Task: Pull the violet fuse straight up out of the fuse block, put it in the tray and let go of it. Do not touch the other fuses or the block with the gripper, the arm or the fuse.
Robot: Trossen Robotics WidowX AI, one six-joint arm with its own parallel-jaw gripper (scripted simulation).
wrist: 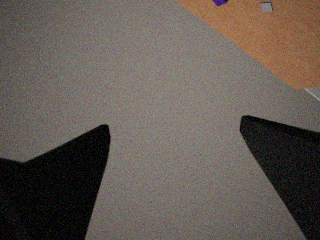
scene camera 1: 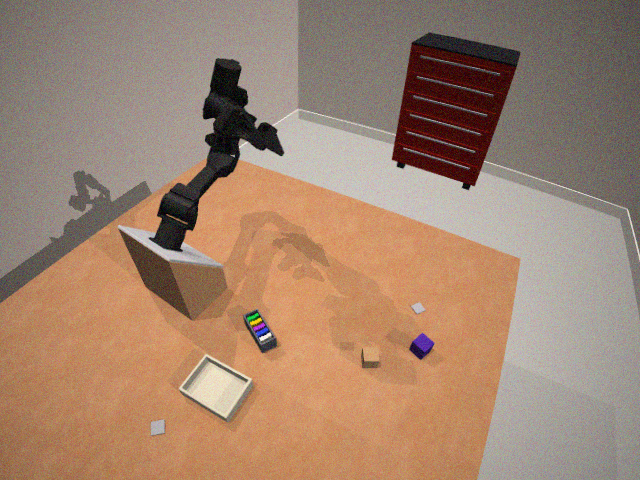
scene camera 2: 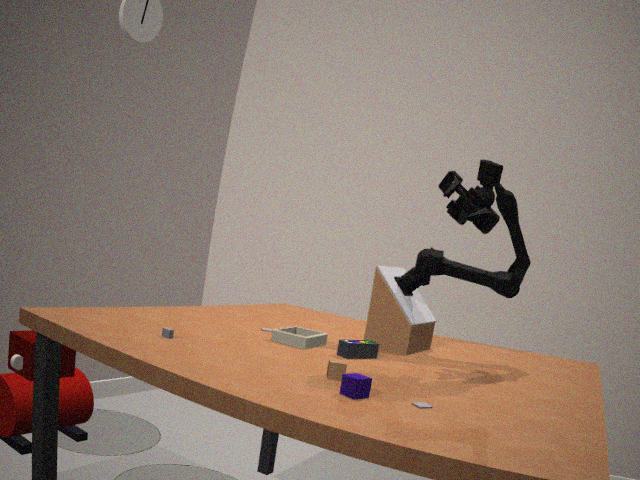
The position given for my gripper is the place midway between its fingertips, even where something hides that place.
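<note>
In scene camera 1 I see my gripper (scene camera 1: 274,150), open and holding nothing, and a cream tray (scene camera 1: 220,389). The wrist view gives me my gripper (wrist: 176,127) again. Scene camera 2 shows both my gripper (scene camera 2: 455,206) and the cream tray (scene camera 2: 298,337).
</note>
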